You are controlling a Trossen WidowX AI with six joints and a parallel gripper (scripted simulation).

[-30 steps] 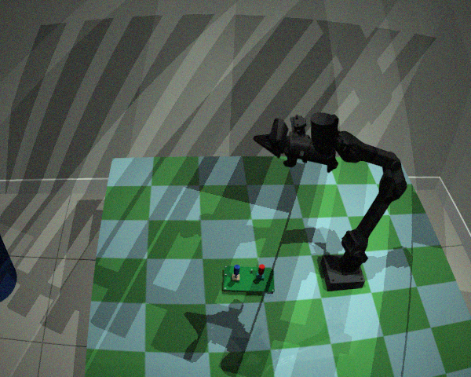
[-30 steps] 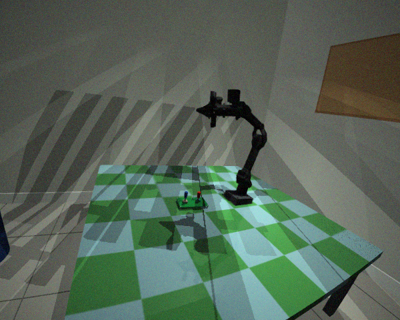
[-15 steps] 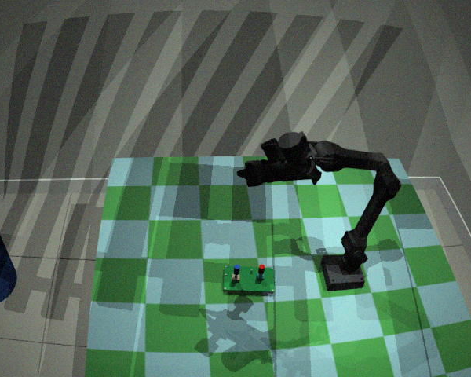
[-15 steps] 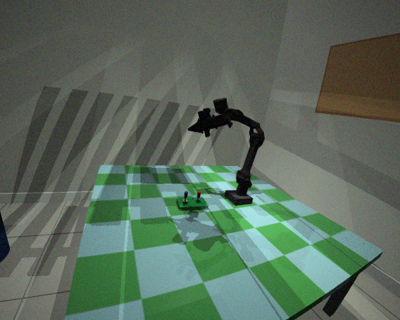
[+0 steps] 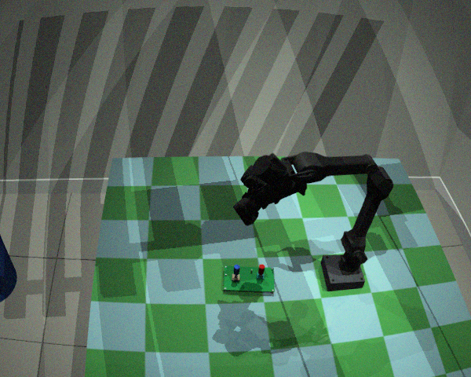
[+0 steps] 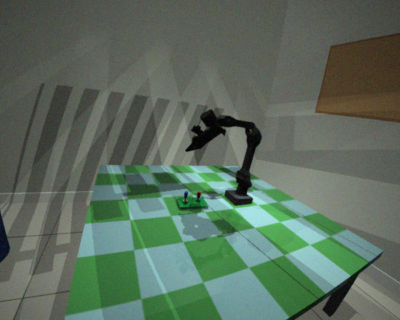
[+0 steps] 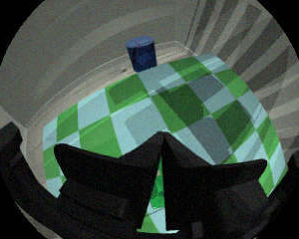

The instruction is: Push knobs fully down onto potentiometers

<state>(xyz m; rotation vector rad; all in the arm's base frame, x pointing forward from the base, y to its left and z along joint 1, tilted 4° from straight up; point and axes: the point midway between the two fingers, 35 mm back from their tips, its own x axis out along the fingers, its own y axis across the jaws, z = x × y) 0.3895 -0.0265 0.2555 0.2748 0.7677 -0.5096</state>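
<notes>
Right now the red knob is 240 mm below my gripper tip, 90 mm behind it and 40 mm to the left of it. Also, from my gripper tip: blue knob: 230 mm below, 40 mm to the left, 20 mm behind.
</notes>
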